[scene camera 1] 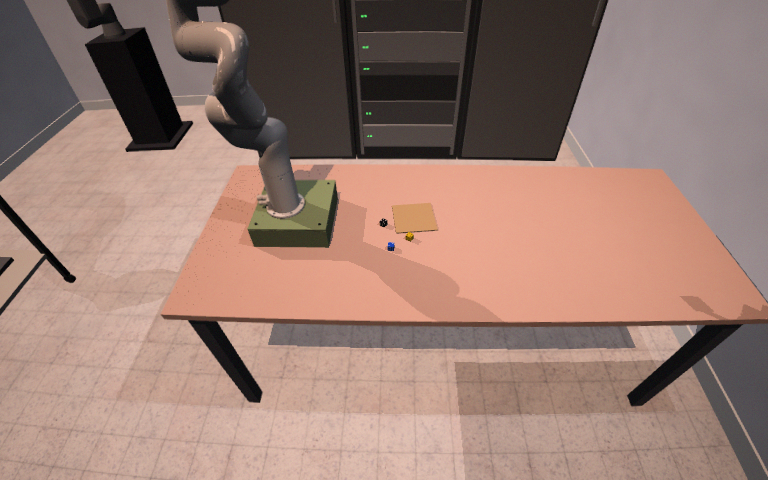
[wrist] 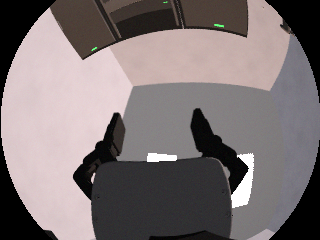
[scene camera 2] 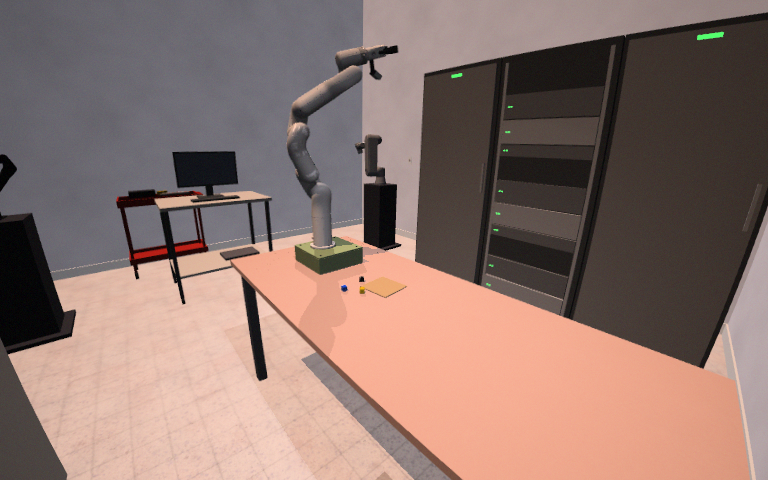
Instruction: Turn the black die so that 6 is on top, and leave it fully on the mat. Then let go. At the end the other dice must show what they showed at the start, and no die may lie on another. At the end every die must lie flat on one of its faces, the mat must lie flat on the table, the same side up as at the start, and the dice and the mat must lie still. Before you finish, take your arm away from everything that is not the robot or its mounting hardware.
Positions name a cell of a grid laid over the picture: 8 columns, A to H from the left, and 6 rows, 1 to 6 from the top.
Labels:
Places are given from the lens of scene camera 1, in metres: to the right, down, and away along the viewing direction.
tan mat (scene camera 1: E3): 0.09, -0.08, 1.29

